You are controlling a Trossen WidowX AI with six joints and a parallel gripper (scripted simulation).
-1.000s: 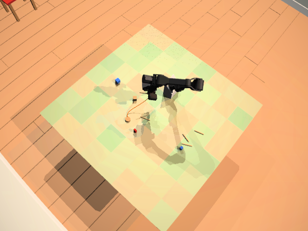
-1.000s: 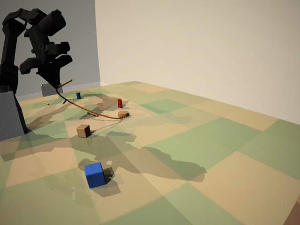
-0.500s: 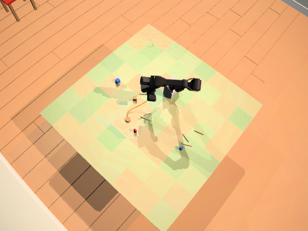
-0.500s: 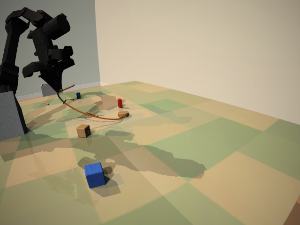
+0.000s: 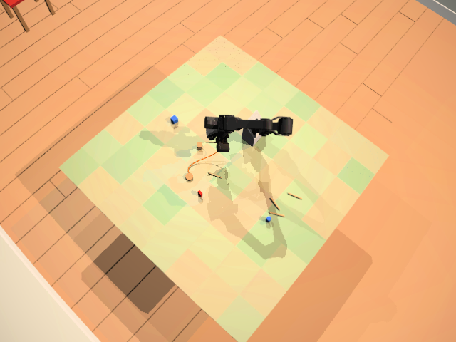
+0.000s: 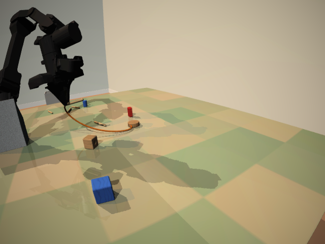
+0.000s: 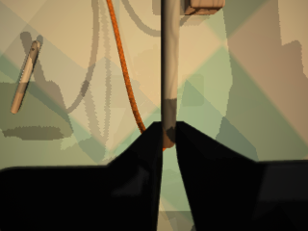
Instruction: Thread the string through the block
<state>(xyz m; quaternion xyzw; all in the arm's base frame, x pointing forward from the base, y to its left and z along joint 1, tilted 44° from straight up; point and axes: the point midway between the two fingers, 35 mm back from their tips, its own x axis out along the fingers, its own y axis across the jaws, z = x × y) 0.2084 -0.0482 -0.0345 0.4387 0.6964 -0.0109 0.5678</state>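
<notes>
The wooden block lies 100 mm below my gripper tip, 90 mm to the right of it and 50 mm ahead of it. Also, from my gripper tip: round wooden button (210 mm ahead, 100 mm below, 10 mm to the left); then thin wooden stick (10 mm to the right, 10 mm ahead); then red piece (230 mm ahead, 120 mm to the left, 90 mm below).
</notes>
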